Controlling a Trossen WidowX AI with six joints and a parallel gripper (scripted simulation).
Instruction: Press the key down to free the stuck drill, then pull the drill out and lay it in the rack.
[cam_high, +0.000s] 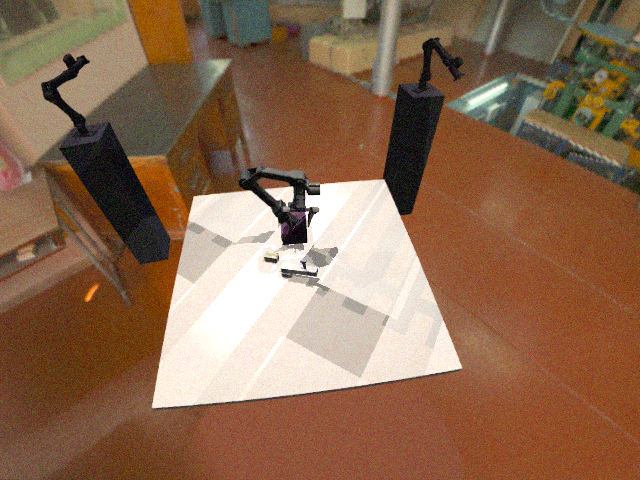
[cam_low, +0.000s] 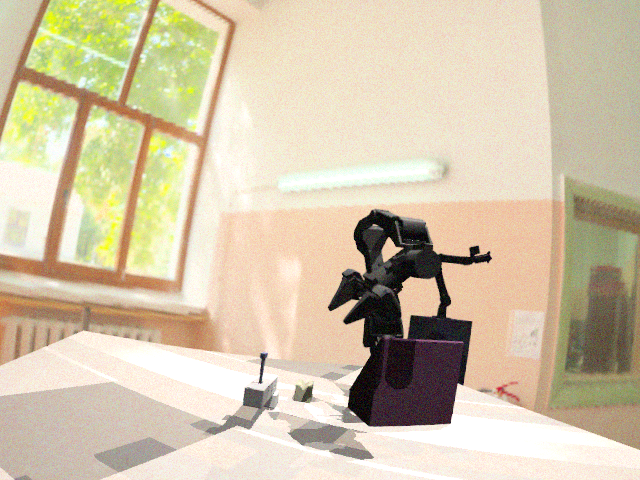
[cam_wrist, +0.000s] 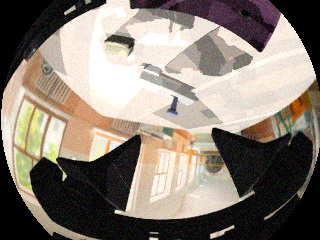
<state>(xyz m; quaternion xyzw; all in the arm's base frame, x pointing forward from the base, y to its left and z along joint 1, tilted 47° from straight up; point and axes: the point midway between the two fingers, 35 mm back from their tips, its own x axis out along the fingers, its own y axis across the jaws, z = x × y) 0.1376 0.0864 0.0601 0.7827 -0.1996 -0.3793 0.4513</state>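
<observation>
Now: the blue key 14 cm ahead of my gripper tip, 1 cm to the right of it and 12 cm below it. From my gripper tip the other things lie so: pale yellow drill 11 cm ahead, 6 cm to the right, 17 cm below; olive rack 1 cm behind, 16 cm to the right, 20 cm below.
</observation>
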